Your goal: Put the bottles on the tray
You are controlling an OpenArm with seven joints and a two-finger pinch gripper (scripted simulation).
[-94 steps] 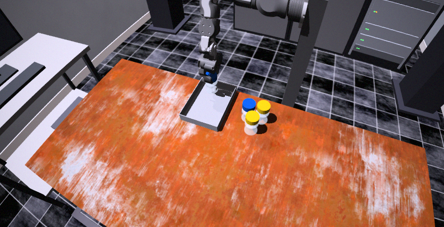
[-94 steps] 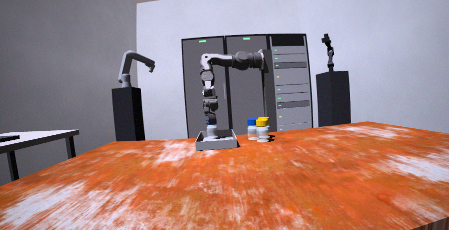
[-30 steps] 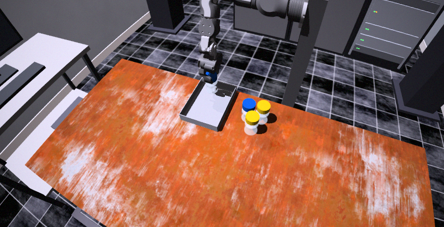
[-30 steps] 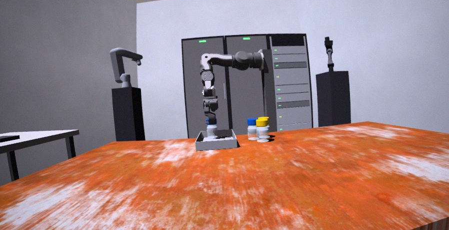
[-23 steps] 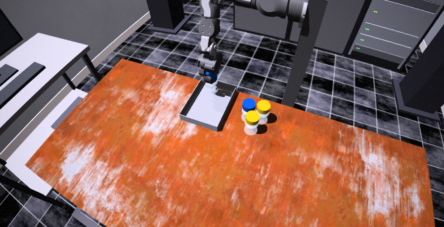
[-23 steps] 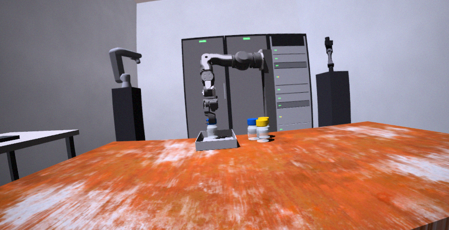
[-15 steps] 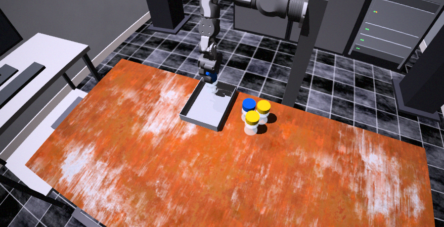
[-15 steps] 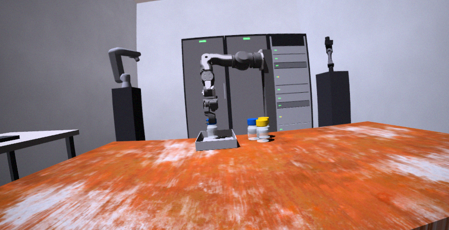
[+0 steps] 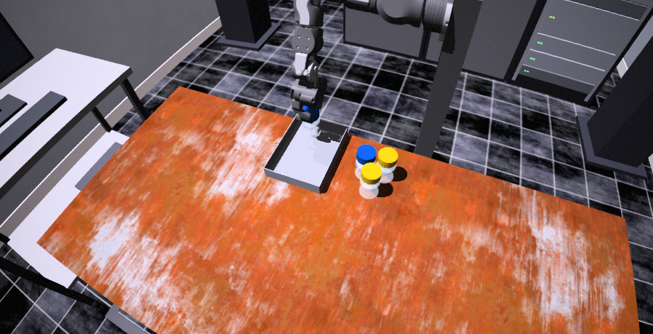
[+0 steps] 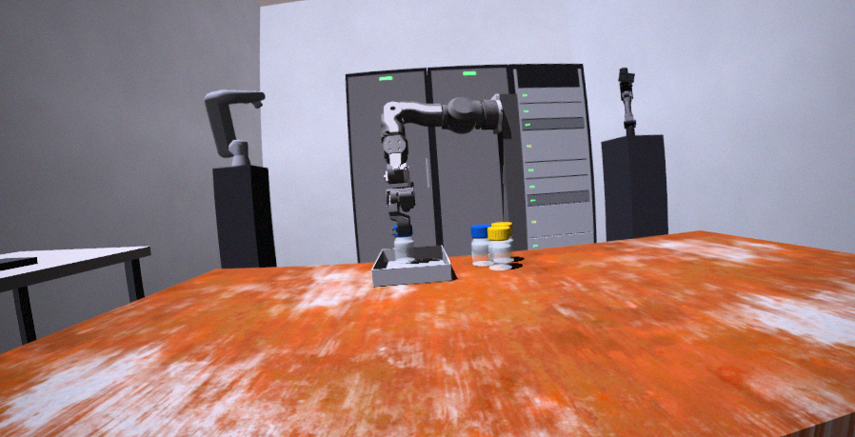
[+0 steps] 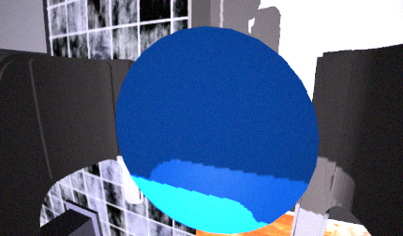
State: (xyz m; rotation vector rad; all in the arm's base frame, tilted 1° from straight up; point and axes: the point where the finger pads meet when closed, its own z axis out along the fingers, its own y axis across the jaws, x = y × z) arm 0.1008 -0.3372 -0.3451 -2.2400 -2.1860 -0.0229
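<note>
The grey tray is 9 cm ahead of my hand, 8 cm below it and 2 cm to the left of it.
</note>
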